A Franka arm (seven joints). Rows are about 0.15 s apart.
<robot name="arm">
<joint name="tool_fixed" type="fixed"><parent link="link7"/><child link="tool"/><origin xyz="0 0 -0.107" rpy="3.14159 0 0"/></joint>
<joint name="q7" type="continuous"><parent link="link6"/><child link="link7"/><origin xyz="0.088 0 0" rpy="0 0 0"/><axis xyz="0 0 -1"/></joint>
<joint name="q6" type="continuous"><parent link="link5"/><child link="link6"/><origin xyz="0 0 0" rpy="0 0 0"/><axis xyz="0 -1 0"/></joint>
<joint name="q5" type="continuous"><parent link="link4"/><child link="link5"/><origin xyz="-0.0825 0 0.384" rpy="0 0 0"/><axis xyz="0 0 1"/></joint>
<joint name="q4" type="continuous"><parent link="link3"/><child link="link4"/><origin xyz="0.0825 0 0" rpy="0 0 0"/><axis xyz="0 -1 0"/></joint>
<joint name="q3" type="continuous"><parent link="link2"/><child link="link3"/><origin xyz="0 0 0.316" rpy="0 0 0"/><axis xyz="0 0 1"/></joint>
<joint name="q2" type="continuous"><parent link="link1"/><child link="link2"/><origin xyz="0 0 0" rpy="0 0 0"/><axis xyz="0 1 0"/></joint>
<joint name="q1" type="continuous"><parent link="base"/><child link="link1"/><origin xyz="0 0 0.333" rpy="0 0 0"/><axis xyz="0 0 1"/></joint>
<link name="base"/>
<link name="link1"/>
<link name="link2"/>
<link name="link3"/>
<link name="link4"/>
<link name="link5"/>
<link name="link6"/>
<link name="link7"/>
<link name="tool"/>
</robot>
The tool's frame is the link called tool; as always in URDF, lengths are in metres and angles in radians. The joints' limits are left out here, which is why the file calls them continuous.
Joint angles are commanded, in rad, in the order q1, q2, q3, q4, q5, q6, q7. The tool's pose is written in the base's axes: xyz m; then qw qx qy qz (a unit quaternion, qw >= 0). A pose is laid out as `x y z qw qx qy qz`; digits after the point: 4 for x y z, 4 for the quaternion.
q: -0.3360, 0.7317, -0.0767, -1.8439, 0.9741, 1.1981, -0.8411
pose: 0.5083 -0.1027 0.1525 0.6710 -0.7119 0.0014 0.2072
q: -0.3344, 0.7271, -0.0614, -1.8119, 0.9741, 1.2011, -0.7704
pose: 0.5218 -0.0987 0.1632 0.6598 -0.7180 0.0099 0.2215
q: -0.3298, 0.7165, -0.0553, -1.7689, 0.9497, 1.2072, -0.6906
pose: 0.5361 -0.1002 0.1782 0.6355 -0.7340 0.0174 0.2389
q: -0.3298, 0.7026, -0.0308, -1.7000, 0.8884, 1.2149, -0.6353
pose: 0.5561 -0.0995 0.2017 0.6002 -0.7600 -0.0005 0.2492
